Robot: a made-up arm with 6 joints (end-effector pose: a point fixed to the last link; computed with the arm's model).
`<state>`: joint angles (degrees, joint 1 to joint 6).
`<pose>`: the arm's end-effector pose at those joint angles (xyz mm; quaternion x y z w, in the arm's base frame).
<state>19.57 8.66 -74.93 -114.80 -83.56 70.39</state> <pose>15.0 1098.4 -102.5 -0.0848 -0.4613 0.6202 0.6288</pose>
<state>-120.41 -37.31 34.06 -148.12 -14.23 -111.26</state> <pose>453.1 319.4 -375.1 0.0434 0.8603 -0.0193 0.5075</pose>
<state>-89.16 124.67 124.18 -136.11 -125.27 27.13</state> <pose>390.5 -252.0 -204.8 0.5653 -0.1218 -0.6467 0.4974</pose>
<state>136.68 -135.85 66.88 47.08 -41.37 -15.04</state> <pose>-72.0 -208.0 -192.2 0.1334 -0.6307 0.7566 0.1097</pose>
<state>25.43 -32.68 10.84 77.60 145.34 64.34</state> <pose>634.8 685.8 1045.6 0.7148 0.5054 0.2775 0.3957</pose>
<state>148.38 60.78 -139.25 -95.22 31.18 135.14</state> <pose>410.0 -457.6 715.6 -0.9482 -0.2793 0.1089 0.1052</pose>
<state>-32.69 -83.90 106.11 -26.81 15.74 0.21</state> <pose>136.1 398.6 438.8 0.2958 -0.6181 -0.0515 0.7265</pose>
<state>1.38 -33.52 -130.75 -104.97 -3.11 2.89</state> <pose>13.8 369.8 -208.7 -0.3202 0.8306 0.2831 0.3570</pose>
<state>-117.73 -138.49 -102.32 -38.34 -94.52 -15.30</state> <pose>509.8 -572.7 569.9 -0.8891 -0.1921 -0.3373 0.2426</pose>
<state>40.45 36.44 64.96 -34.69 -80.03 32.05</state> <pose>182.5 17.5 950.0 0.7636 -0.3688 -0.2326 0.4762</pose>
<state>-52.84 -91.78 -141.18 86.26 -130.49 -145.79</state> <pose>-42.7 -283.4 -607.9 -0.4478 0.7047 -0.1296 0.5349</pose>
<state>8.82 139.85 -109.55 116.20 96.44 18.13</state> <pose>-337.5 587.6 -379.2 0.1768 -0.1133 0.4397 0.8732</pose>
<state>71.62 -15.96 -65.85 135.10 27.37 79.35</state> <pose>330.0 745.2 325.1 -0.0962 0.7258 -0.6070 0.3089</pose>
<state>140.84 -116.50 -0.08 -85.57 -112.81 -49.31</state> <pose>353.1 -284.0 183.0 0.5514 -0.4540 -0.6779 0.1739</pose>
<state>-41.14 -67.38 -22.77 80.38 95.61 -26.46</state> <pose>850.1 -76.7 -97.6 0.5359 -0.2776 -0.7502 0.2700</pose>
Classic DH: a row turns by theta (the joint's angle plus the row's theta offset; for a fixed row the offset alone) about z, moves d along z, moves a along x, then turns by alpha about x. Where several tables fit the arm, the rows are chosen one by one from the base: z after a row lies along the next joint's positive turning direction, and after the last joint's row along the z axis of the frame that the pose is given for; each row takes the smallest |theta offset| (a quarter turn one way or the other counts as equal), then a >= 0, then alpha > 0; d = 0 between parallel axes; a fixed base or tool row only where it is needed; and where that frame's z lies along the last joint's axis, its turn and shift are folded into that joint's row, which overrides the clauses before.
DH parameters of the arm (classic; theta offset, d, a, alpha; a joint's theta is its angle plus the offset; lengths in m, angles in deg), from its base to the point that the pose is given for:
base (fixed): 90 0.1957 0 90
joint 1: 0 0.107 0.2349 -90
joint 2: 0 -0.1232 0.2144 90
joint 3: 0 0.133 0.3193 90
joint 4: -90 -0.2101 0.107 -90
joint 5: -90 -0.0827 0.07 -90
joint 6: -90 -0.1769 0.3552 90
tool (fixed): -90 -0.0653 0 0

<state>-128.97 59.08 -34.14 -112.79 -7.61 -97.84</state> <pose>-498.8 -432.5 -497.2 -0.2113 0.8383 -0.5021 0.0205</pose>
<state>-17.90 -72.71 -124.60 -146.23 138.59 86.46</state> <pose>754.9 -364.2 -178.7 -0.4172 -0.3208 -0.6718 0.5212</pose>
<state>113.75 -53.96 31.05 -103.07 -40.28 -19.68</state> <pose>267.8 -484.8 558.3 0.7471 -0.6352 -0.1573 0.1170</pose>
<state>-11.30 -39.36 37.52 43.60 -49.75 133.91</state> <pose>152.8 221.2 92.7 -0.6106 0.4796 -0.5904 0.2204</pose>
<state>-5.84 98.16 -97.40 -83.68 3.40 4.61</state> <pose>-71.1 28.6 -342.6 0.7606 0.0881 -0.6385 0.0774</pose>
